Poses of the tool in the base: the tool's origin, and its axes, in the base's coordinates. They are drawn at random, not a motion.
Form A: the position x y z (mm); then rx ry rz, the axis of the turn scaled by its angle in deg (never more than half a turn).
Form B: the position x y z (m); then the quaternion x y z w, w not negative. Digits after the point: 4 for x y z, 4 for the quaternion.
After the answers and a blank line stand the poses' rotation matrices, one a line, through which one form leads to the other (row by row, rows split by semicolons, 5 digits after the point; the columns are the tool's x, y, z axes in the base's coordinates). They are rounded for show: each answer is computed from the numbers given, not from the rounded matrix.
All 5 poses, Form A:
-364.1 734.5 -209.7 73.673 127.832 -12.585
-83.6 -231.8 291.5 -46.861 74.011 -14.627
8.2 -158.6 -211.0 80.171 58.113 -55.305
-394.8 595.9 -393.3 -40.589 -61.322 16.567
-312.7 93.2 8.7 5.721 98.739 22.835
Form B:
-0.3641 0.7345 -0.2097 0.4783 0.8300 -0.0817 0.2750
-0.0836 -0.2318 0.2915 -0.3692 0.5831 -0.1152 0.7144
0.0082 -0.1586 -0.2110 0.5909 0.4283 -0.4076 0.5489
-0.3948 0.5959 -0.3933 -0.3292 -0.4974 0.1344 0.7913
-0.3127 0.0932 0.0087 0.0436 0.7533 0.1742 0.6327

-0.39114 0.83899 0.37829; 0.74911 0.52901 -0.39872; -0.53464 0.12743 -0.83542
0.29337 -0.26593 0.91827; -0.59525 0.70080 0.39313; -0.74807 -0.66193 0.04730
0.30084 0.95360 -0.01149; 0.05866 -0.03052 -0.99781; -0.95187 0.29951 -0.06512
0.46914 0.11481 -0.87563; 0.54013 0.74713 0.38736; 0.69869 -0.65468 0.28850
-0.19567 -0.15468 0.96839; 0.28620 0.93549 0.20725; -0.93798 0.31771 -0.13878

